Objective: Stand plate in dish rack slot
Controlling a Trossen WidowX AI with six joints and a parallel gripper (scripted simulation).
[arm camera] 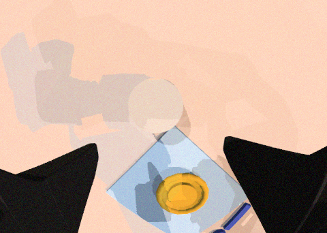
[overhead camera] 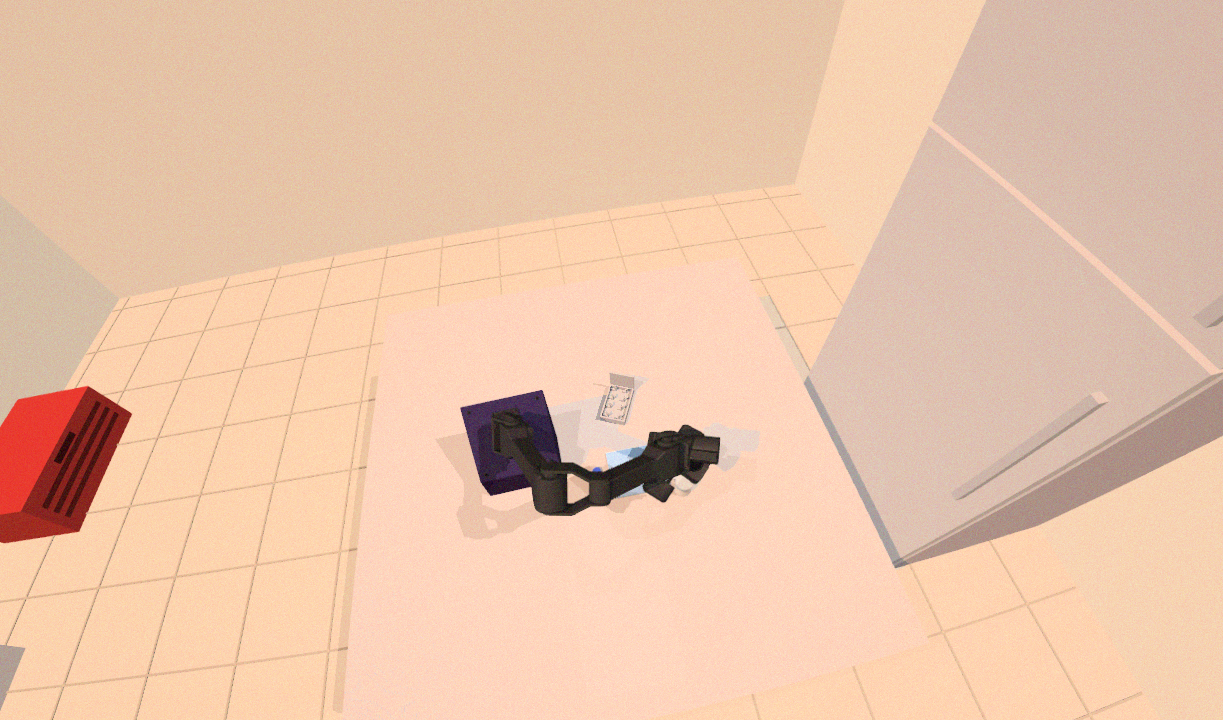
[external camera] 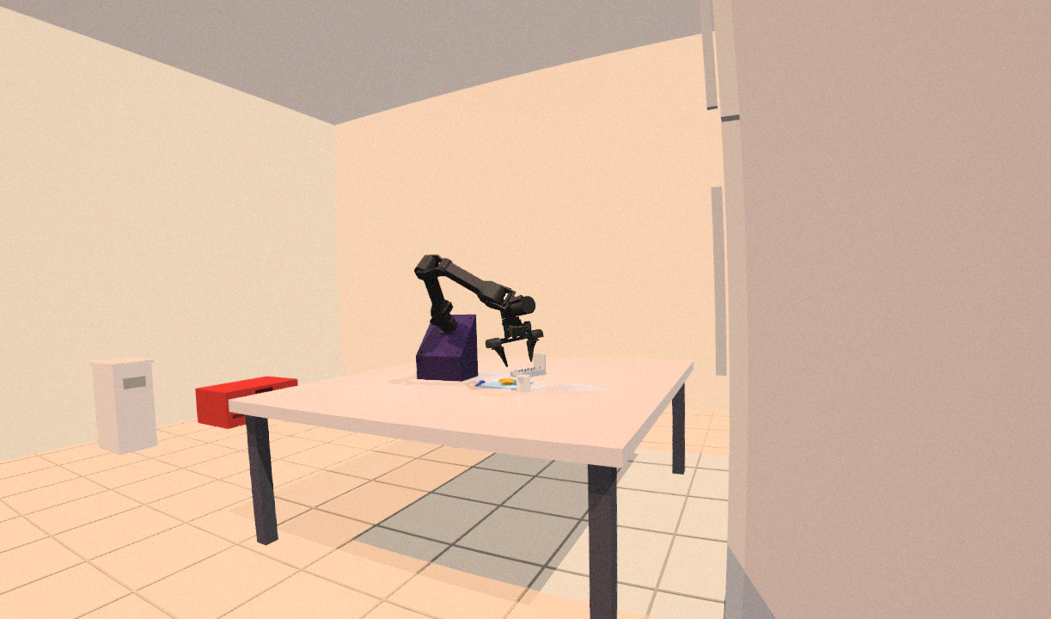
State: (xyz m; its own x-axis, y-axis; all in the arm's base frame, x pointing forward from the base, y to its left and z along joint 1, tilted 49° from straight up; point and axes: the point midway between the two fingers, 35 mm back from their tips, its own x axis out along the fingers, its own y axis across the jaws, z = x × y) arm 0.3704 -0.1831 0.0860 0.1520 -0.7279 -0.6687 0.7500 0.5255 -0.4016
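Now: gripper tip 7 cm past the yellow plate, 7 cm above it and 6 cm to the right of it. The rest, counted from my gripper tip: blue spoon: 18 cm behind, 8 cm below, 7 cm to the left; light blue mat: 8 cm below, 8 cm behind, 7 cm to the left; white cup: 6 cm below, 2 cm ahead, 1 cm to the right.
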